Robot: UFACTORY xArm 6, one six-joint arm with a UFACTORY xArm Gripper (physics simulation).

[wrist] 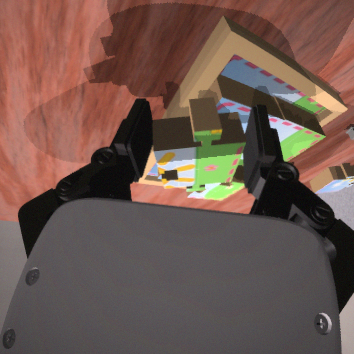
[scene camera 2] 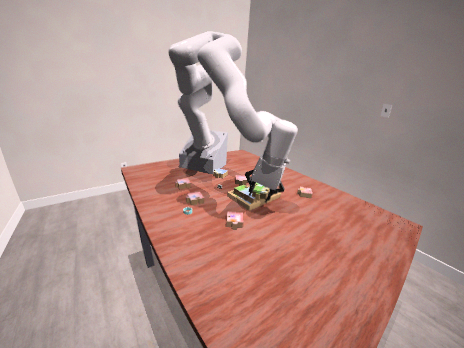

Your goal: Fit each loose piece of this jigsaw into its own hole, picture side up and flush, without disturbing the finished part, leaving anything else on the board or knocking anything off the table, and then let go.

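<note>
The jigsaw board [scene camera 2: 242, 201] [wrist: 210, 70] has a pale wooden rim and stands on the table. My gripper [scene camera 2: 260, 196] [wrist: 198, 119] is over it, shut on a thick green and pale-blue piece with yellow marks [wrist: 220, 165]. The fingers stand against its two sides, picture side up. It stands above the board's recessed surface; its underside is hidden. Part of another green and white piece [wrist: 222, 192] shows past its lower edge. A blue and green picture section [wrist: 300, 142] lies beside the held piece, partly behind a finger.
Several pieces lie around the board, including a pink one in front [scene camera 2: 234, 218], one at the right [scene camera 2: 305, 191], one at the left [scene camera 2: 195, 197] and a blue one near the base [scene camera 2: 220, 172] [wrist: 327, 181]. A teal ring [scene camera 2: 184, 211] and a small grey object [scene camera 2: 219, 186] lie left.
</note>
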